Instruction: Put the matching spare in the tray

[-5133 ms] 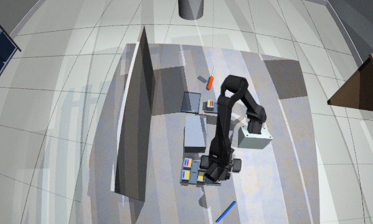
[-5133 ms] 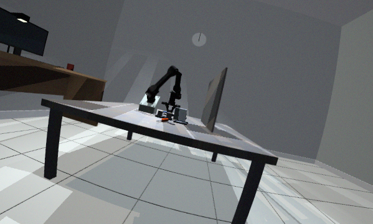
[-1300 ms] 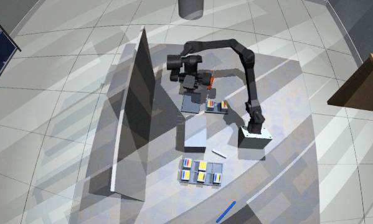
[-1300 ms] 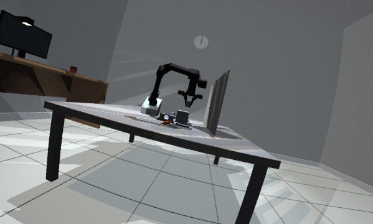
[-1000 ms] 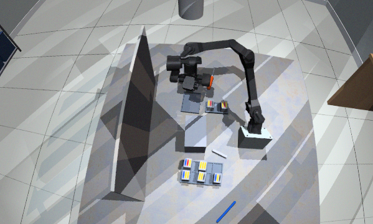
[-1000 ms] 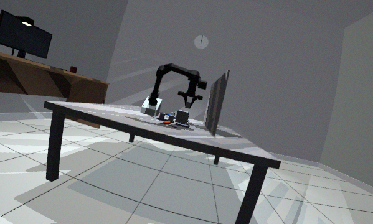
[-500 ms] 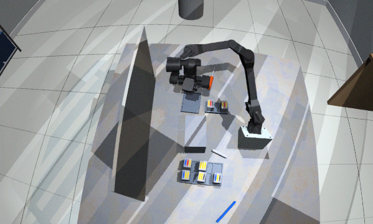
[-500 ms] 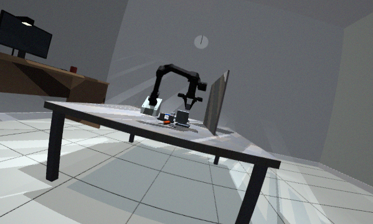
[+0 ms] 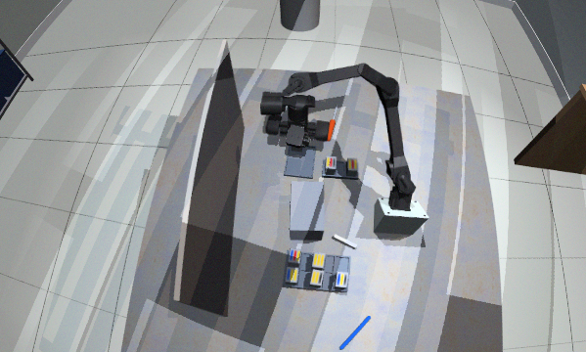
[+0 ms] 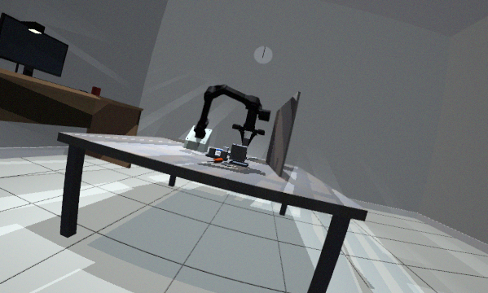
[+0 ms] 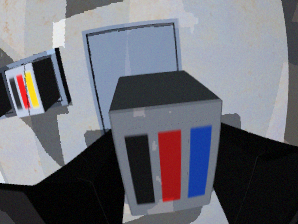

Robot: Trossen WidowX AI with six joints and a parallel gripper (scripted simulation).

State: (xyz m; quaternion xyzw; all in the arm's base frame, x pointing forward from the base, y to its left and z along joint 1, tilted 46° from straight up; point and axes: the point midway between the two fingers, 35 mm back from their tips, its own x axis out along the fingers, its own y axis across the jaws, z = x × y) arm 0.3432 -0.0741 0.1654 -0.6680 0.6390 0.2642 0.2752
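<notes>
Now: gripper tip 120 mm above the flat grey tray and 10 mm past it. The rest, counted from my gripper tip: mounted unit 210 mm to the left, 70 mm below, 60 mm behind; then blue pen 570 mm to the left, 270 mm behind, 120 mm below; then grey spare block 20 mm above.
</notes>
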